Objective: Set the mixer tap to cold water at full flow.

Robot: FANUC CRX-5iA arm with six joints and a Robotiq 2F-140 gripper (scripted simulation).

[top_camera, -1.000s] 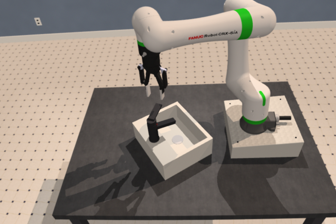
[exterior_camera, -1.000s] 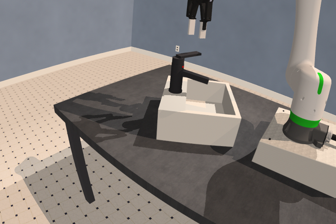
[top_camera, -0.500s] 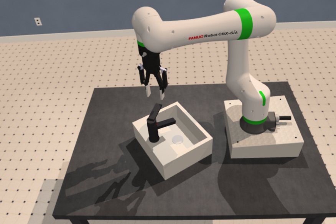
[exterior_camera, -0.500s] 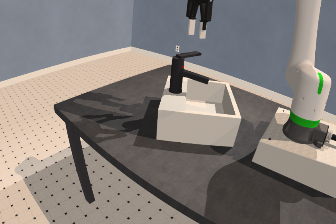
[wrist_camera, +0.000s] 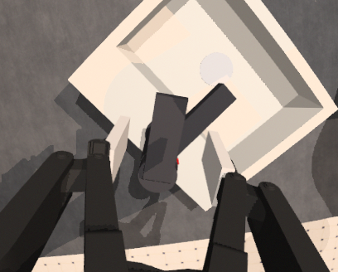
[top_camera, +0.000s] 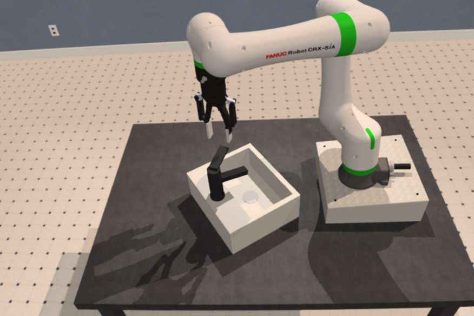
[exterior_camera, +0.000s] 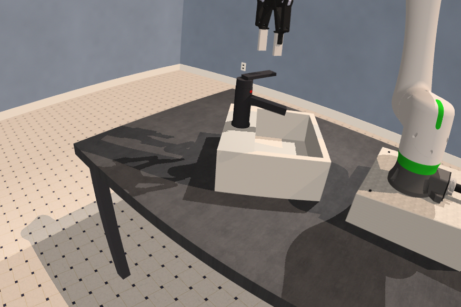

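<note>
Right now the lever is 10 mm ahead of my hand, 30 mm to the left of it and 100 mm below it. Round my hand: white basin (70 mm behind, 330 mm below); then black mixer tap (10 mm ahead, 50 mm to the left, 140 mm below).
</note>
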